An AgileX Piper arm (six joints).
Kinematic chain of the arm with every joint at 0, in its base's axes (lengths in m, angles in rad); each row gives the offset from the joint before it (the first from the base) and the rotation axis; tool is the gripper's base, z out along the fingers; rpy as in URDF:
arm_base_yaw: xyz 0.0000 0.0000 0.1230 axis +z
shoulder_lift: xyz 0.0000 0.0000 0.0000 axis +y
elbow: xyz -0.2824 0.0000 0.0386 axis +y
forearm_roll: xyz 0.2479 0.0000 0.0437 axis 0.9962 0 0.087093
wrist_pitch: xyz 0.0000 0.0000 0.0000 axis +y
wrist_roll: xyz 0.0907 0.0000 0.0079 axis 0.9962 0 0.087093
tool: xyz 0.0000 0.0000 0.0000 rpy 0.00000 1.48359 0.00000
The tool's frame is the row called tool.
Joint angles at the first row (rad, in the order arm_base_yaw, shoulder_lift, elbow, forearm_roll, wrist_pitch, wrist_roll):
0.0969, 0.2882, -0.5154, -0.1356, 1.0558, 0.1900
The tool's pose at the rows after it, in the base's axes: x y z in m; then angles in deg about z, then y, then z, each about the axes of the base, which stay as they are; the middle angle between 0 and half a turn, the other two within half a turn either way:
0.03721 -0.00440 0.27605 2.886 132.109 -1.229
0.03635 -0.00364 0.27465 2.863 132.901 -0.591
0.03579 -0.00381 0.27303 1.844 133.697 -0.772
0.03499 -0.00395 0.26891 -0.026 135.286 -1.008
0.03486 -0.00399 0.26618 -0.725 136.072 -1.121
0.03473 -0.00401 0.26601 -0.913 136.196 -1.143
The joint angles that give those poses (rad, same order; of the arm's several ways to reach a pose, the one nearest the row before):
0.0970, 0.2749, -0.5103, -0.1005, 1.0632, 0.1790
0.0970, 0.2739, -0.5084, -0.0893, 1.0750, 0.1657
0.0970, 0.2740, -0.5053, -0.0902, 1.0860, 0.1508
0.0968, 0.2740, -0.4953, -0.0901, 1.1039, 0.1217
0.0970, 0.2740, -0.4874, -0.0902, 1.1097, 0.1117
0.0970, 0.2740, -0.4872, -0.0902, 1.1118, 0.1087

